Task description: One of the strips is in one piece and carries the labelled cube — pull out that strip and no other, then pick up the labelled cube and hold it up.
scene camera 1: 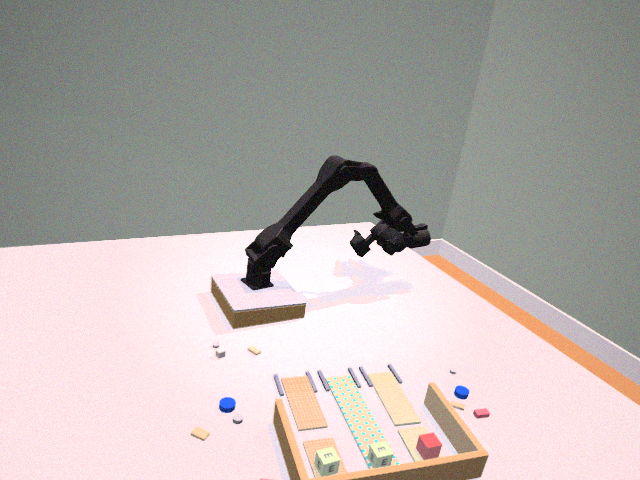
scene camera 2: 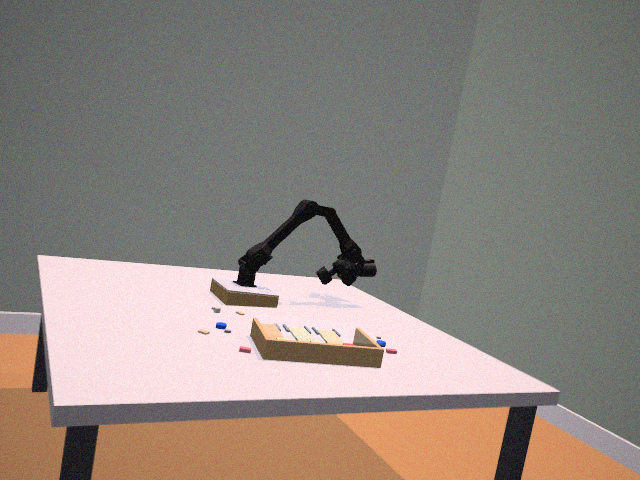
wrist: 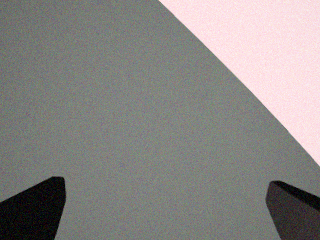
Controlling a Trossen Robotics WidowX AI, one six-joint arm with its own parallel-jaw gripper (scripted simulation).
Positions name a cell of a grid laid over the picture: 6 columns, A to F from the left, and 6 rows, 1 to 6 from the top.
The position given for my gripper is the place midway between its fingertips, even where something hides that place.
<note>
My gripper (scene camera 1: D3) is open, holding nothing.
My gripper is seen too in the wrist view (wrist: D5).
</note>
